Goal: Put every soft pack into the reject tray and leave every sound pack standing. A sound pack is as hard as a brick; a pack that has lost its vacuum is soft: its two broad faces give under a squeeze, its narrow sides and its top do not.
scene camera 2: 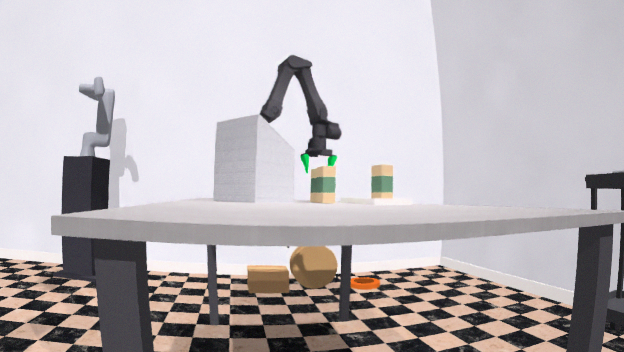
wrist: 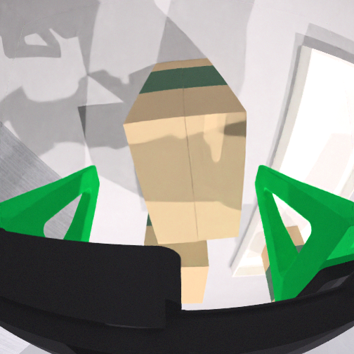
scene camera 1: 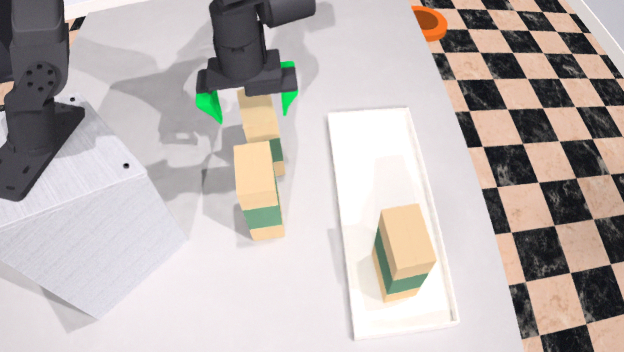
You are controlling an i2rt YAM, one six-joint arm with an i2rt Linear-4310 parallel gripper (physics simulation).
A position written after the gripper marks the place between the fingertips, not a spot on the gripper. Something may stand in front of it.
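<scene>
The gripper (scene camera 1: 252, 116) is visible in the wrist view (wrist: 176, 174) as well. The scene also has a white reject tray (scene camera 1: 378, 164), which the wrist view (wrist: 308, 151) shows too, along with a pack (scene camera 1: 260, 124), a pack (scene camera 1: 403, 255) and a pack (scene camera 1: 257, 191).
</scene>
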